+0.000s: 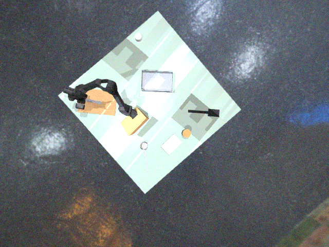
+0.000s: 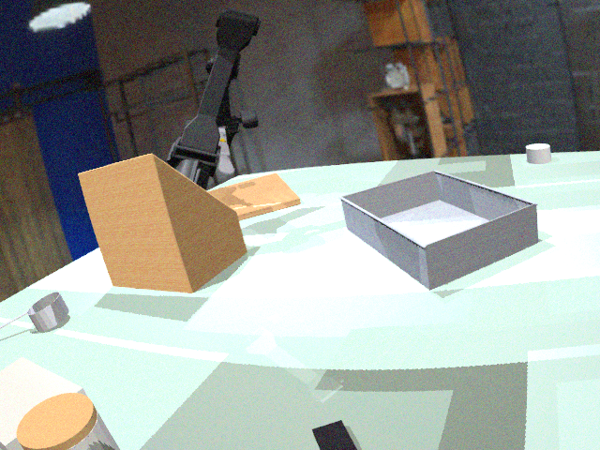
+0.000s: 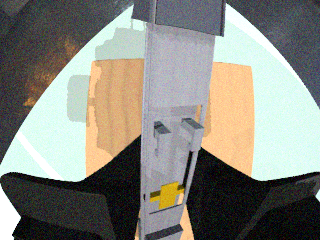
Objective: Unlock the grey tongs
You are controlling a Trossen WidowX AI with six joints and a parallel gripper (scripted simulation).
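The yellow lock piece lies 30 mm above my gripper tip, 20 mm ahead of it and 10 mm to the right of it. Round my gripper tip: cream pad 860 mm to the right, 300 mm ahead, 110 mm below; then wooden board 120 mm below, 60 mm ahead, 50 mm to the right; then grey roasting tin 620 mm ahead, 310 mm to the right, 100 mm below.
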